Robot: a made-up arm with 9 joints. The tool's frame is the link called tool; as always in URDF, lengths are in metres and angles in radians.
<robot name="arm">
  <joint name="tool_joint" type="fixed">
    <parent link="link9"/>
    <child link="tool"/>
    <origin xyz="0.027 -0.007 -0.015" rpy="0 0 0"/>
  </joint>
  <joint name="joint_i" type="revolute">
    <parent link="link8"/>
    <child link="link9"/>
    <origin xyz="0.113 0.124 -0.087" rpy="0 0 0"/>
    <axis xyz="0 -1 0"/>
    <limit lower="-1.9" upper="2.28" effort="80" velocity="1.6"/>
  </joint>
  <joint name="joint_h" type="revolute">
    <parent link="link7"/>
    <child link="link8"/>
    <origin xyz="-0.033 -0.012 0.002" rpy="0 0 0"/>
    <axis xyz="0 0 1"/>
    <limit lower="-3.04" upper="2.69" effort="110" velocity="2.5"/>
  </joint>
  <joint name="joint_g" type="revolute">
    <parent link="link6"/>
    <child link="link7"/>
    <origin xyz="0.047 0.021 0.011" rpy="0 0 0"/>
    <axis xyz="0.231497 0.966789 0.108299"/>
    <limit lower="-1.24" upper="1.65" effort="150" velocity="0.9"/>
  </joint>
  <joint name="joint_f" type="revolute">
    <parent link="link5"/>
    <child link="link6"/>
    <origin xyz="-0.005 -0.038 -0.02" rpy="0 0 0"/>
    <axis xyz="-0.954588 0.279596 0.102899"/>
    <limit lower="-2.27" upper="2.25" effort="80" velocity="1.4"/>
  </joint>
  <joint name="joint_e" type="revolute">
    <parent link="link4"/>
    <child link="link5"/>
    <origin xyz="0.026 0.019 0.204" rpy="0 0 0"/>
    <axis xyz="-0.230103 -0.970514 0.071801"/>
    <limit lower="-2.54" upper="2.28" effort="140" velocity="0.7"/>
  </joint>
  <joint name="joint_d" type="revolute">
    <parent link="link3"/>
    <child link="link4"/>
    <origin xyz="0.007 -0.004 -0.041" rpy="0 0 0"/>
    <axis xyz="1 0 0"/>
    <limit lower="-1.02" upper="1.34" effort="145" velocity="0.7"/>
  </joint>
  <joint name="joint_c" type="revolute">
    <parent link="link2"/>
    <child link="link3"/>
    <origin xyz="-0.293 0.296 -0.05" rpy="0 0 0"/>
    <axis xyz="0 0 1"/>
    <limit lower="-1.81" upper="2.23" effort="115" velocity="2.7"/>
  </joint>
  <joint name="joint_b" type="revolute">
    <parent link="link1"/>
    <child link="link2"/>
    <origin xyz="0.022 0.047 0.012" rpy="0 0 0"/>
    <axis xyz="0 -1 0"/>
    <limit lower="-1.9" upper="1.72" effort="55" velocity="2.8"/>
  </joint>
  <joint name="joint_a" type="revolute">
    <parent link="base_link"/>
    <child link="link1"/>
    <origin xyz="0.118 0.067 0.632" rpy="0 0 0"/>
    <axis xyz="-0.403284 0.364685 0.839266"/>
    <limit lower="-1.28" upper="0.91" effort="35" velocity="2.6"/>
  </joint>
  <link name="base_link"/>
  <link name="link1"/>
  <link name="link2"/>
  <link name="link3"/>
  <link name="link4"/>
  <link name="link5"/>
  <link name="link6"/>
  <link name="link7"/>
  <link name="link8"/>
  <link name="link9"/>
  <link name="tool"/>
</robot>
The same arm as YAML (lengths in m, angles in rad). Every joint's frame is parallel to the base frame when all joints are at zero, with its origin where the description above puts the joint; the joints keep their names.
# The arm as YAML. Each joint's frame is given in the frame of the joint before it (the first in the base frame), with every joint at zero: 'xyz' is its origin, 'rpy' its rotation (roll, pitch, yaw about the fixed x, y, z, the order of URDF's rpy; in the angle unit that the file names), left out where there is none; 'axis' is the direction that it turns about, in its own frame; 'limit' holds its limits. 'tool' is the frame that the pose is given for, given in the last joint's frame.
units:
  length: m
  angle: rad
joints:
  - name: joint_a
    type: revolute
    origin:
      xyz: [0.118, 0.067, 0.632]
    axis: [-0.403284, 0.364685, 0.839266]
    limit:
      lower: -1.28
      upper: 0.91
  - name: joint_b
    type: revolute
    origin:
      xyz: [0.022, 0.047, 0.012]
    axis: [0.0, -1.0, 0.0]
    limit:
      lower: -1.9
      upper: 1.72
  - name: joint_c
    type: revolute
    origin:
      xyz: [-0.293, 0.296, -0.05]
    axis: [0.0, 0.0, 1.0]
    limit:
      lower: -1.81
      upper: 2.23
  - name: joint_d
    type: revolute
    origin:
      xyz: [0.007, -0.004, -0.041]
    axis: [1.0, 0.0, 0.0]
    limit:
      lower: -1.02
      upper: 1.34
  - name: joint_e
    type: revolute
    origin:
      xyz: [0.026, 0.019, 0.204]
    axis: [-0.230103, -0.970514, 0.071801]
    limit:
      lower: -2.54
      upper: 2.28
  - name: joint_f
    type: revolute
    origin:
      xyz: [-0.005, -0.038, -0.02]
    axis: [-0.954588, 0.279596, 0.102899]
    limit:
      lower: -2.27
      upper: 2.25
  - name: joint_g
    type: revolute
    origin:
      xyz: [0.047, 0.021, 0.011]
    axis: [0.231497, 0.966789, 0.108299]
    limit:
      lower: -1.24
      upper: 1.65
  - name: joint_h
    type: revolute
    origin:
      xyz: [-0.033, -0.012, 0.002]
    axis: [0.0, 0.0, 1.0]
    limit:
      lower: -3.04
      upper: 2.69
  - name: joint_i
    type: revolute
    origin:
      xyz: [0.113, 0.124, -0.087]
    axis: [0.0, -1.0, 0.0]
    limit:
      lower: -1.9
      upper: 2.28
tool:
  origin:
    xyz: [0.027, -0.007, -0.015]

